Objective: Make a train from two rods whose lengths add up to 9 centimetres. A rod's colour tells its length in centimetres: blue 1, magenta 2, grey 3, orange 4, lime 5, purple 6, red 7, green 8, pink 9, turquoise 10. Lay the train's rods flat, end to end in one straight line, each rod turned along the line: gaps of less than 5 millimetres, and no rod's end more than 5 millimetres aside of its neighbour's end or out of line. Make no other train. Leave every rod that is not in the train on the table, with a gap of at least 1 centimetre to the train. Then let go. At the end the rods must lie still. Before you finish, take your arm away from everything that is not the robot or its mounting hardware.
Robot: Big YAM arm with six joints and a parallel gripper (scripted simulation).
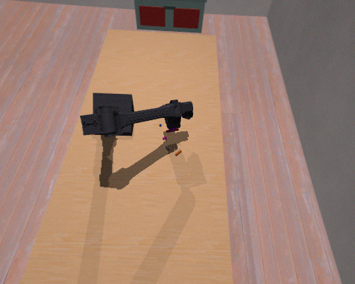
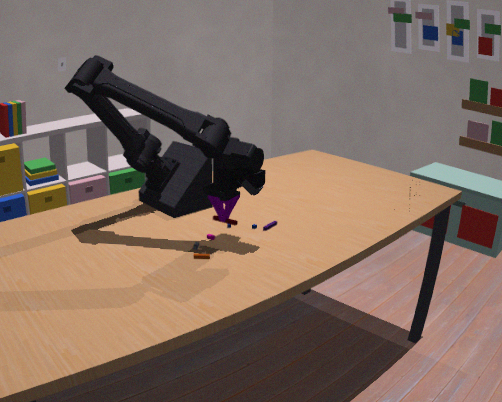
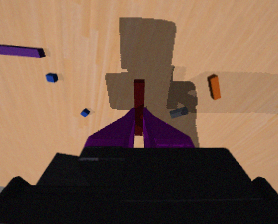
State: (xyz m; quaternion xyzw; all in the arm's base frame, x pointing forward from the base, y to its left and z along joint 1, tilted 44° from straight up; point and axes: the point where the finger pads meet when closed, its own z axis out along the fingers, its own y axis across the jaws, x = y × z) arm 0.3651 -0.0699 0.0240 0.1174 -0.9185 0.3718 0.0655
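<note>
Right now the magenta rod is 40 mm behind my hand, 10 mm to the right of it and 60 mm below it. From my hand the other things lie so: red rod: 10 mm below; then orange rod: 40 mm ahead, 110 mm to the right, 60 mm below; then grey rod: 20 mm behind, 80 mm to the right, 60 mm below.
</note>
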